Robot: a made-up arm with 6 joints. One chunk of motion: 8 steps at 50 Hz.
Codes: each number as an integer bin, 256 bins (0 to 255) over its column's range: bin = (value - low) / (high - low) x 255, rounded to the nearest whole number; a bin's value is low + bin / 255 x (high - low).
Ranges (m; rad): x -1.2..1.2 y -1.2..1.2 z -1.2..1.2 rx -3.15..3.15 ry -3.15..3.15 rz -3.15..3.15
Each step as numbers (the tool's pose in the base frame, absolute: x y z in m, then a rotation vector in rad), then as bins.
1 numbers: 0.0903 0.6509 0.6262 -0.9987 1.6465 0.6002
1 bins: 137 197 194 87 194 152
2 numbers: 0.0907 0.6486 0.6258 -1.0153 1.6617 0.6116
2 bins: 137 196 194 86 195 152
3 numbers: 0.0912 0.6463 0.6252 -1.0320 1.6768 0.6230
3 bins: 137 196 194 86 195 153
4 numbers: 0.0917 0.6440 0.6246 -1.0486 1.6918 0.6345
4 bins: 137 196 194 85 196 153
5 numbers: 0.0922 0.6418 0.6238 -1.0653 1.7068 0.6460
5 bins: 137 196 194 84 197 154
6 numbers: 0.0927 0.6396 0.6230 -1.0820 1.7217 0.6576
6 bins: 137 195 194 84 197 154
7 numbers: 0.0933 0.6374 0.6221 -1.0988 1.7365 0.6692
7 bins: 137 195 194 83 198 155
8 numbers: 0.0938 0.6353 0.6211 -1.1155 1.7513 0.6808
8 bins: 137 195 193 82 198 155
